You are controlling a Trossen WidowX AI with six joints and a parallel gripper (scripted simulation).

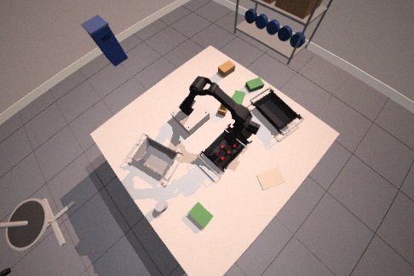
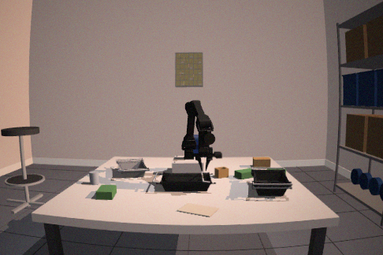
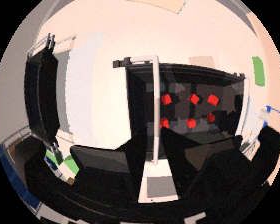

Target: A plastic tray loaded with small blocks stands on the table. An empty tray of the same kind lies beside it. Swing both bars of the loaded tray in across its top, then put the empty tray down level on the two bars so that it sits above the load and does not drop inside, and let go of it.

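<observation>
Now: gripper tip 42 cm to the left of the grey wire-handled tray, 34 cm past it and 5 cm above it. From my gripper tip the other things lie so: beige pad (32 cm ahead, 9 cm below, 7 cm to the right).
</observation>
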